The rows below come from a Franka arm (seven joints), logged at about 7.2 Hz.
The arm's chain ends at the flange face. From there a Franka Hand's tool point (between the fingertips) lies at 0.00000 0.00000 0.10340 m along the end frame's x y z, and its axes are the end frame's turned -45 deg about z.
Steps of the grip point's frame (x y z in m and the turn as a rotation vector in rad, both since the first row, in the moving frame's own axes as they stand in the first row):
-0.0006, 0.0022, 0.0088, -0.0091, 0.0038, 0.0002
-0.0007, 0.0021, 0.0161, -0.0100, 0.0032, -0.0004
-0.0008, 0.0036, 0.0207, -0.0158, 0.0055, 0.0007
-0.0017, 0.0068, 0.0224, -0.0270, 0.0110, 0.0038
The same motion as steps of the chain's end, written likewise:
0.0002, 0.0016, 0.0088, -0.0037, 0.0091, 0.0002
0.0000, 0.0015, 0.0161, -0.0048, 0.0093, -0.0004
0.0004, 0.0024, 0.0207, -0.0073, 0.0151, 0.0007
0.0008, 0.0048, 0.0224, -0.0113, 0.0269, 0.0038

